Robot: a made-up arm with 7 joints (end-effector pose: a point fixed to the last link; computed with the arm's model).
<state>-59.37 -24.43 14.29 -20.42 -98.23 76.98 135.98</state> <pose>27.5 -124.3 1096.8 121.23 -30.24 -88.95</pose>
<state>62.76 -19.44 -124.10 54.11 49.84 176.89 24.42</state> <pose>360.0 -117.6 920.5 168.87 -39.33 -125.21</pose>
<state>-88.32 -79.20 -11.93 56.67 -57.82 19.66 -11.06</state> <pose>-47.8 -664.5 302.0 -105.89 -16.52 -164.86</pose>
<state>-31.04 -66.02 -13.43 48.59 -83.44 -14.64 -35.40</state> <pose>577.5 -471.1 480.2 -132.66 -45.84 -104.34</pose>
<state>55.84 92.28 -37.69 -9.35 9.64 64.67 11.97</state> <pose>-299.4 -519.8 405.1 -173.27 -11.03 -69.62</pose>
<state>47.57 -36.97 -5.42 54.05 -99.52 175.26 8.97</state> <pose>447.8 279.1 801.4 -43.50 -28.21 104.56</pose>
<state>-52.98 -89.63 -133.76 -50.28 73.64 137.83 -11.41</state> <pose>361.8 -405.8 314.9 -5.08 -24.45 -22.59</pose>
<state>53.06 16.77 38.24 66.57 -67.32 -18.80 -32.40</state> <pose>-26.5 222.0 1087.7 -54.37 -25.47 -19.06</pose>
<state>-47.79 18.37 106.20 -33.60 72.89 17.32 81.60</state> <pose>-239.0 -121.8 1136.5 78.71 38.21 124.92</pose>
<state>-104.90 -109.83 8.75 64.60 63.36 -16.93 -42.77</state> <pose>-47.5 -316.4 -35.7 156.64 5.94 50.33</pose>
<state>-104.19 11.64 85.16 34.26 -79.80 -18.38 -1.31</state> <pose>167.8 57.8 1181.8 -3.76 -5.00 -156.08</pose>
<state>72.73 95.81 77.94 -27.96 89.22 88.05 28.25</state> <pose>32.7 -606.3 437.5 33.23 37.43 -124.85</pose>
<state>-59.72 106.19 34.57 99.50 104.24 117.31 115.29</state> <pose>34.8 256.1 671.4 109.80 -37.57 78.50</pose>
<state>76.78 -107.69 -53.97 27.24 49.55 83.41 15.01</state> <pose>339.0 457.4 250.5 -6.86 37.21 -11.91</pose>
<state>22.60 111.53 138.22 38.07 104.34 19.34 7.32</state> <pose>-430.8 -92.6 109.2 -134.12 38.67 -14.73</pose>
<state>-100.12 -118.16 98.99 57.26 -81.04 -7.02 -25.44</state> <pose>166.0 -614.7 307.3 -128.85 76.84 -176.59</pose>
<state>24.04 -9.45 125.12 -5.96 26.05 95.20 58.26</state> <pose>223.1 -33.1 1083.7 115.15 -60.50 154.36</pose>
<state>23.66 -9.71 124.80 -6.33 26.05 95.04 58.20</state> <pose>227.2 -34.8 1082.6 115.48 -60.84 153.27</pose>
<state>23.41 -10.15 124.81 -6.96 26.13 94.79 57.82</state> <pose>234.2 -35.8 1080.6 116.11 -61.46 152.12</pose>
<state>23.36 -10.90 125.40 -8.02 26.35 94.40 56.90</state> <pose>246.2 -35.6 1076.9 117.30 -62.57 150.80</pose>
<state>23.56 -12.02 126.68 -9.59 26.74 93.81 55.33</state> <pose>264.0 -33.5 1070.7 119.33 -64.23 149.12</pose>
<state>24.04 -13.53 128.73 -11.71 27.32 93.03 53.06</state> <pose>288.1 -28.6 1061.2 122.66 -66.48 146.69</pose>
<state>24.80 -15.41 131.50 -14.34 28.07 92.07 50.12</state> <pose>317.5 -19.9 1047.3 128.06 -69.18 142.70</pose>
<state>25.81 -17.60 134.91 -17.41 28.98 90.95 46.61</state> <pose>350.7 -6.4 1028.5 136.69 -72.08 135.94</pose>
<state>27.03 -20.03 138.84 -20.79 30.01 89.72 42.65</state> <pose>385.4 12.5 1004.1 150.30 -74.62 124.62</pose>
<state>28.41 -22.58 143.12 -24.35 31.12 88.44 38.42</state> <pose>418.5 36.7 974.8 169.56 -76.00 107.99</pose>
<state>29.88 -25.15 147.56 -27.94 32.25 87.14 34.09</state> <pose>447.5 65.2 941.5 -169.20 -75.47 89.59</pose>
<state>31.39 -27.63 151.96 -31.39 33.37 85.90 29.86</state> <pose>470.3 96.3 906.4 -151.84 -73.19 75.24</pose>
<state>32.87 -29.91 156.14 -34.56 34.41 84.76 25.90</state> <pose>485.9 127.9 871.6 -140.16 -69.97 66.57</pose>
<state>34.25 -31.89 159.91 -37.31 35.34 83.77 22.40</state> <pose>494.7 157.6 839.9 -132.72 -66.64 62.04</pose>
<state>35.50 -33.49 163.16 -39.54 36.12 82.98 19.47</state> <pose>497.7 183.9 813.4 -127.98 -63.68 60.01</pose>
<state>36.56 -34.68 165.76 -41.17 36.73 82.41 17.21</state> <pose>497.0 205.2 793.4 -124.97 -61.40 59.35</pose>
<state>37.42 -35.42 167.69 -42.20 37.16 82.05 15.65</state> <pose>494.1 221.1 780.8 -123.12 -59.94 59.42</pose>
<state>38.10 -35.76 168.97 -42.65 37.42 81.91 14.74</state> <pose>490.2 232.1 775.1 -122.10 -59.28 59.90</pose>
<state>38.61 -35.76 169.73 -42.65 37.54 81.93 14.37</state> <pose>486.1 238.8 775.0 -121.65 -59.29 60.56</pose>
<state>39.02 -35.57 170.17 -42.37 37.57 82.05 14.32</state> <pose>482.1 242.9 778.3 -121.55 -59.70 61.32</pose>
